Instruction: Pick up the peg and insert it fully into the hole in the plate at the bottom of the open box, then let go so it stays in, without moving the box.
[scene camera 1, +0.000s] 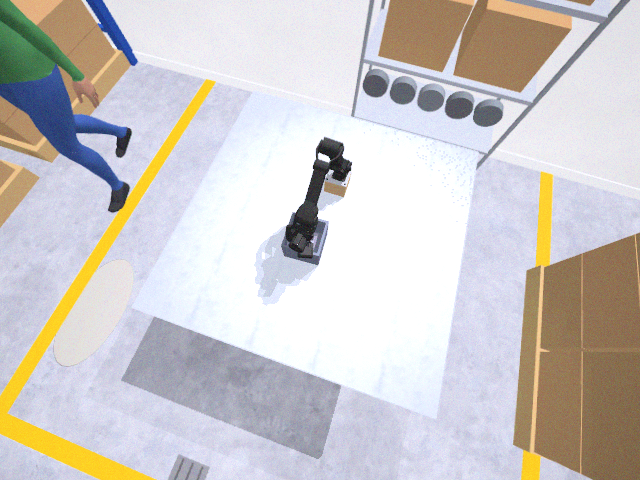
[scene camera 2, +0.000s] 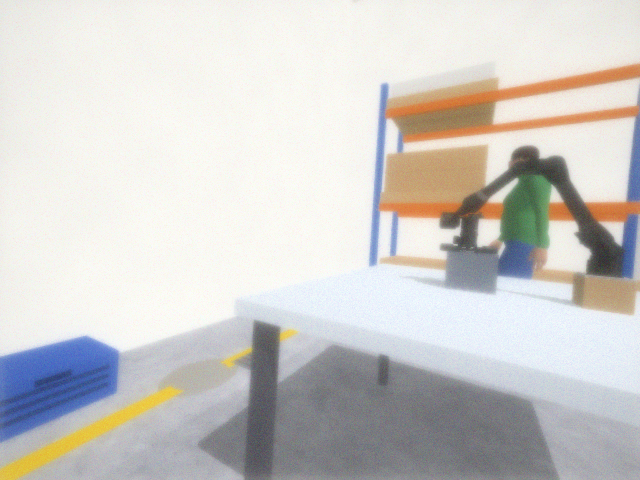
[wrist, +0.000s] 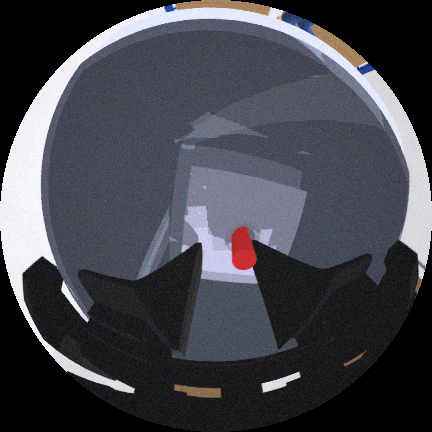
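Where they show: gripper, fingertip midpoint: (wrist: 225, 247); arm's base at its link origin: (scene camera 1: 340, 174) (scene camera 2: 604, 275).
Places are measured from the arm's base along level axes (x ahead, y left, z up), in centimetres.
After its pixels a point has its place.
Note:
The red peg (wrist: 243, 250) {x 35.7, y -2.6, z -1.1 cm} stands slightly tilted in the wrist view, its lower end at the hole in the pale plate (wrist: 240, 182) {x 36.5, y -6.0, z -4.1 cm}. How deep it sits is unclear. The plate lies at the bottom of the grey open box (scene camera 1: 310, 259) {x 42.3, y 3.1, z -4.1 cm} (scene camera 2: 471, 272) {x 33.6, y 5.7, z -3.0 cm} (wrist: 125, 100). My gripper (wrist: 225, 247) {x 36.1, y -1.4, z -3.5 cm} points down into the box, with its fingers apart on either side of the peg. The right finger in the wrist view is close to or touching the peg; a gap shows at the left finger. The scene views hide the peg and fingertips.
The box stands on the white table (scene camera 1: 387, 258) {x 26.6, y 34.4, z -9.8 cm} (scene camera 2: 361, 310) {x 51.4, y 57.5, z -9.9 cm}, its walls around my fingers. A tan block (scene camera 1: 336, 189) {x 5.3, y 0.7, z -4.7 cm} (scene camera 2: 607, 295) {x 0.0, y 4.5, z -5.2 cm} stands near the arm's base. A person in green (scene camera 1: 25, 56) (scene camera 2: 523, 206) stands beyond the table.

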